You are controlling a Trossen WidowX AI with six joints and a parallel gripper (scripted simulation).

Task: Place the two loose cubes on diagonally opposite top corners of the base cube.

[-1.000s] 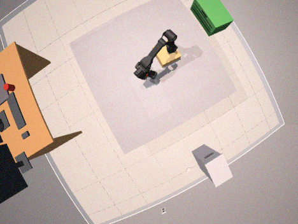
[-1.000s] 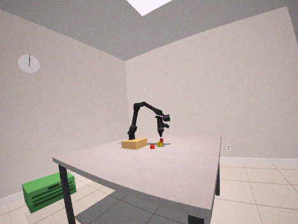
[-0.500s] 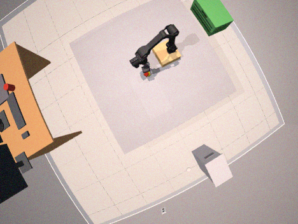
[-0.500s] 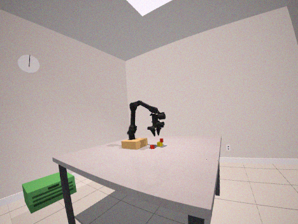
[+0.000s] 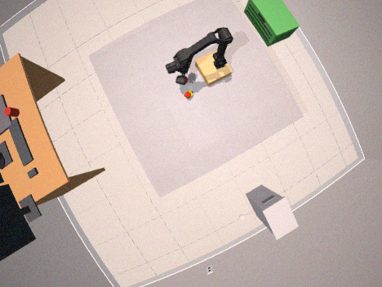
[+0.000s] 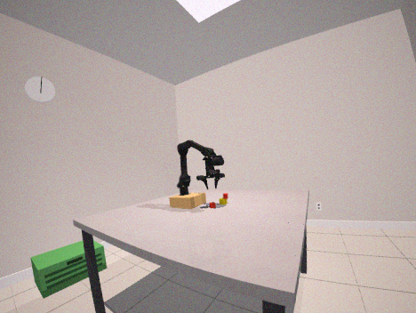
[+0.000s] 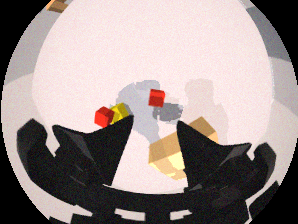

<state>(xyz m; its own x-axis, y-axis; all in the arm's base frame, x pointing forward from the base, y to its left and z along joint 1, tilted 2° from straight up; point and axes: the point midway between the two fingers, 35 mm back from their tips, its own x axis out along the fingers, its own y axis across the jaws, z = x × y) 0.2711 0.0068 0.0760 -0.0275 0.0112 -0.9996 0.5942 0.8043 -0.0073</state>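
My gripper tip is now 10 mm short of the yellow cube, 110 mm to the right of it and 110 mm above it.
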